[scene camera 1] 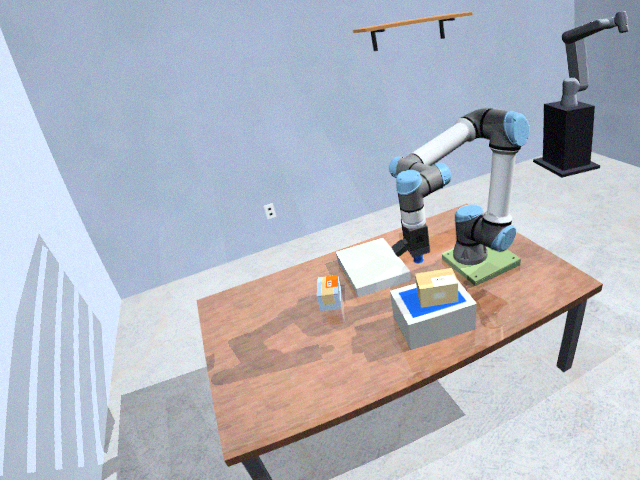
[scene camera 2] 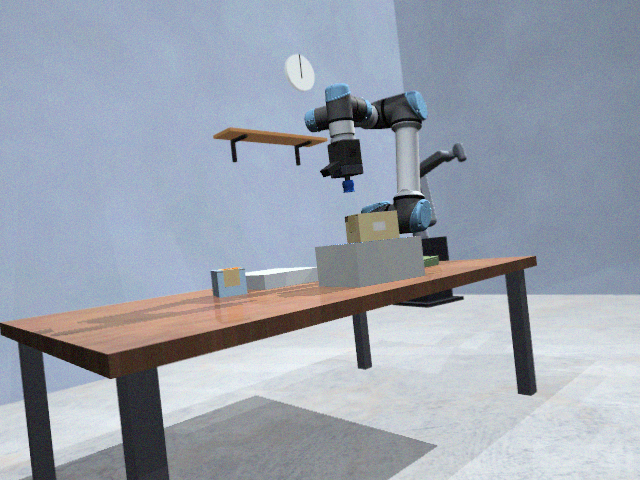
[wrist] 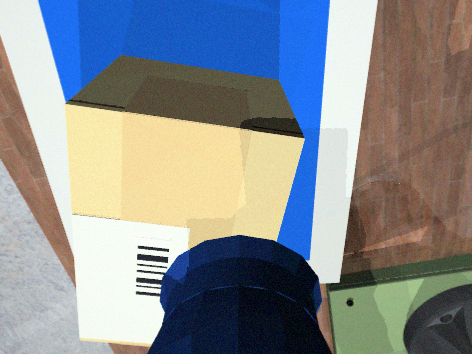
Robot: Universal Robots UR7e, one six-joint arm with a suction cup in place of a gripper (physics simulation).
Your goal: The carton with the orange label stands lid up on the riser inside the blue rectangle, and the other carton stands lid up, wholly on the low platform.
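Observation:
My gripper (scene camera 1: pixel 418 259) (scene camera 2: pixel 348 189) (wrist: pixel 240 260), a dark blue suction cup, points down with a gap above the tan carton and holds nothing. The tan carton (scene camera 1: pixel 438 295) (scene camera 2: pixel 372 226) (wrist: pixel 175 165) stands on the grey-white riser (scene camera 1: pixel 444 327) (scene camera 2: pixel 369 266) (wrist: pixel 352 75), over part of the blue rectangle (scene camera 1: pixel 413 305) (wrist: pixel 180 30). Its upper face has a white barcode label; the cup hides part of this face in the wrist view. The light-blue carton (scene camera 1: pixel 322 300) (scene camera 2: pixel 229 285), with an orange label and tan tape on top, stands on the table beside the low white platform (scene camera 1: pixel 371 263) (scene camera 2: pixel 284 279).
The arm's green base plate (scene camera 1: pixel 498 267) (wrist: pixel 380 310) lies behind and right of the riser. The wooden table's front edge (scene camera 1: pixel 413 387) runs in front of it. A wall shelf (scene camera 1: pixel 413 22) (scene camera 2: pixel 271 136) and a second arm on a black pedestal (scene camera 1: pixel 567 136) are in the background.

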